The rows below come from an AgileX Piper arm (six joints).
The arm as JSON. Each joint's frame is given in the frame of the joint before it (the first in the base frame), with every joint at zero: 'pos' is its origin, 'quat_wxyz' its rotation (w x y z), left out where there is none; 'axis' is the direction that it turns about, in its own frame. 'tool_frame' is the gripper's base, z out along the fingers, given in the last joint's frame.
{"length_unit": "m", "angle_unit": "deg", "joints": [
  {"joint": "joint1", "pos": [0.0, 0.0, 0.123], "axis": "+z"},
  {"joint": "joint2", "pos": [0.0, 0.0, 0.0], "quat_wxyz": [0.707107, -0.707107, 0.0, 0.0], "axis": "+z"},
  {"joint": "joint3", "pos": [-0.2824, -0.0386, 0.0], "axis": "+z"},
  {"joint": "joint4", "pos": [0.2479, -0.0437, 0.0], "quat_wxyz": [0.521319, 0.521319, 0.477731, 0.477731], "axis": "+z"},
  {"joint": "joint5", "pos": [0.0, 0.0, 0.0], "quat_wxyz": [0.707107, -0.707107, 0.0, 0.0], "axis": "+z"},
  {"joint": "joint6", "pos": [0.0, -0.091, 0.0], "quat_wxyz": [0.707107, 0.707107, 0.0, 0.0], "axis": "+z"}
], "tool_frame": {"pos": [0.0, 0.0, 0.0]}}
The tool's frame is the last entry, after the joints.
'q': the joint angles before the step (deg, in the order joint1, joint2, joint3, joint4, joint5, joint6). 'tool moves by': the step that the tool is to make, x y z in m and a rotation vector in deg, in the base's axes. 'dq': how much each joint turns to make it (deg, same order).
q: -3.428 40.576 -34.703 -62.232 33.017 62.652
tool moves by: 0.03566 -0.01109 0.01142 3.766 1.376 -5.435
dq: -2.051 10.238 -7.090 -0.358 2.175 5.007
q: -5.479 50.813 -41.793 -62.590 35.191 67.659
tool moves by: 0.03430 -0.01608 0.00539 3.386 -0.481 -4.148
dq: -3.793 8.912 -6.181 -0.159 -1.244 4.368
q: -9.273 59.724 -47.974 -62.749 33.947 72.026
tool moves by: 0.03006 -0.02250 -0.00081 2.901 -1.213 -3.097
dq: -4.902 7.780 -5.139 -0.159 -3.455 3.501
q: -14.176 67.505 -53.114 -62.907 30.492 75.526
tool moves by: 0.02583 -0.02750 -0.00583 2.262 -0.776 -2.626
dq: -4.960 7.278 -4.697 -0.171 -3.653 2.378
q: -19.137 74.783 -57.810 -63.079 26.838 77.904
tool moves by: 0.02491 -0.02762 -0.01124 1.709 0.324 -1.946
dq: -3.779 7.383 -4.733 -0.219 -2.678 1.370
